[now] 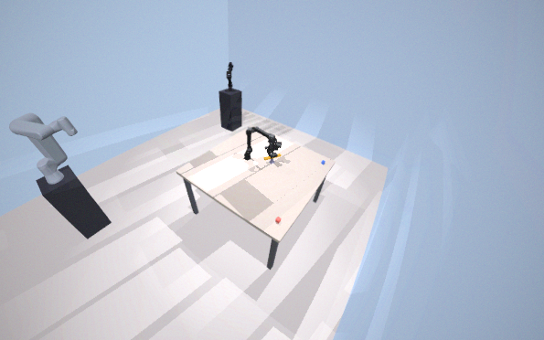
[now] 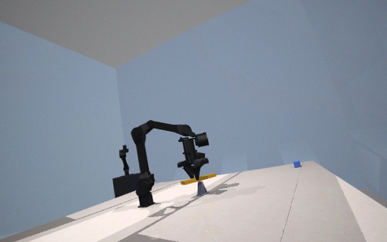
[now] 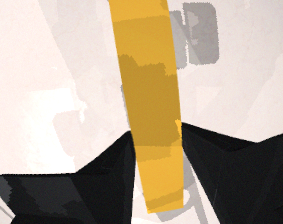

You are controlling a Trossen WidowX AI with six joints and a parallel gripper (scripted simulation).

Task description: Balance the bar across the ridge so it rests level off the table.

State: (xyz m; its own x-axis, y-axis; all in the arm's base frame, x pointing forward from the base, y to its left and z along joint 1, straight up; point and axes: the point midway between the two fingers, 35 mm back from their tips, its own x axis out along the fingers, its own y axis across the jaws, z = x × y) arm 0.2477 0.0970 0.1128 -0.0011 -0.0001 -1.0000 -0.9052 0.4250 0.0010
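The yellow bar lies 3 cm to the left of my gripper tip and 1 cm ahead of it. The rest, counted from my gripper tip: small red cube 60 cm to the right, 49 cm ahead, 6 cm below; small blue cube 49 cm ahead, 40 cm to the left, 6 cm below.
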